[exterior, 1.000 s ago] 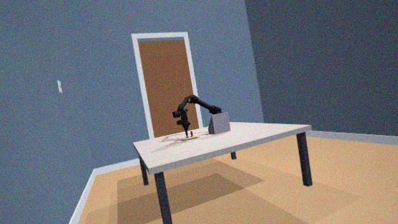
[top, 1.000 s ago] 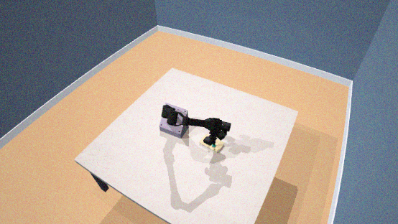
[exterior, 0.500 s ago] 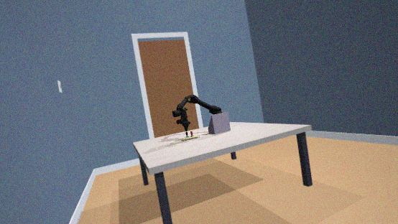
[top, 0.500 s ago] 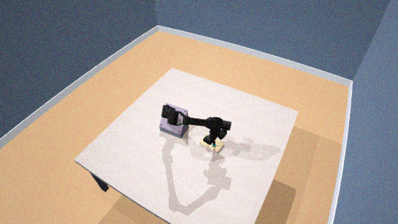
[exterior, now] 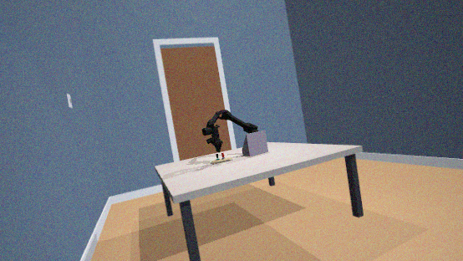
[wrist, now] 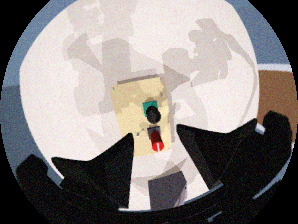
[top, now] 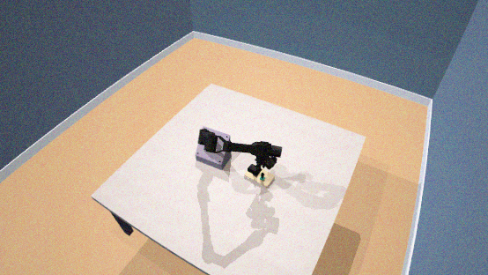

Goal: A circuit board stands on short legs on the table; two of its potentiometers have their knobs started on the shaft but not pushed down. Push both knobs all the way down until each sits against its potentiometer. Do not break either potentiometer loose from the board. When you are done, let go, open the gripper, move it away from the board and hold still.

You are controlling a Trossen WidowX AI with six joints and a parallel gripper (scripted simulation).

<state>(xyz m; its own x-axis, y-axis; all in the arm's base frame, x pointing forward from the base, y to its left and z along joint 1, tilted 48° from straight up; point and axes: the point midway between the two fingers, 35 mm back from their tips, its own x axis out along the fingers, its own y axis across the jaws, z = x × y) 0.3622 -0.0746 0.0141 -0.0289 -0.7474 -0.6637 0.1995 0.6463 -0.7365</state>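
My gripper tip is now 30 mm above the dark knob, 10 mm to the left of it and 10 mm short of it. The rest, counted from my gripper tip: red knob (30 mm below, 30 mm behind).
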